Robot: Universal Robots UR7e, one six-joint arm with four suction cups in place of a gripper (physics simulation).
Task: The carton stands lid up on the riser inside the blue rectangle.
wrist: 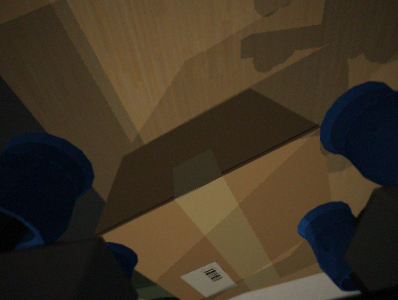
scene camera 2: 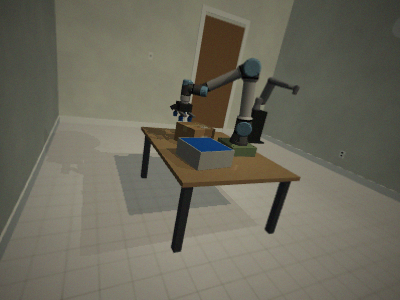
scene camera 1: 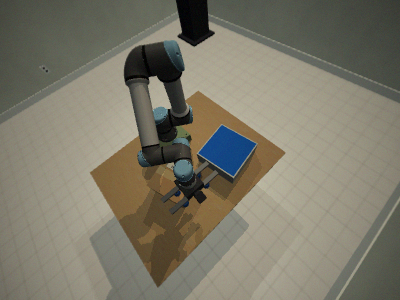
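The brown carton (scene camera 1: 169, 181) (scene camera 2: 186, 132) (wrist: 275, 187) stands on the table beside the riser, not on it. Its upper face, with a tape strip and a white barcode label, points up. The grey riser (scene camera 1: 242, 168) (scene camera 2: 216, 160) (wrist: 12, 112) carries the blue rectangle (scene camera 1: 227, 150) (scene camera 2: 207, 144) on its top, and no carton stands there. My gripper (scene camera 1: 192, 189) (scene camera 2: 182, 117) (wrist: 215, 200) is open, its suction off. Its four blue cups hang a little above the carton, apart from it. The gripper and arm hide much of the carton in scene camera 1.
The wooden table (scene camera 1: 260, 150) (scene camera 2: 270, 170) carries the arm's green base block (scene camera 2: 246, 149) behind the riser. The riser stands close to the carton's side. A black pedestal (scene camera 1: 194, 20) (scene camera 2: 258, 125) with another grey arm (scene camera 2: 280, 82) stands on the floor beyond the table.
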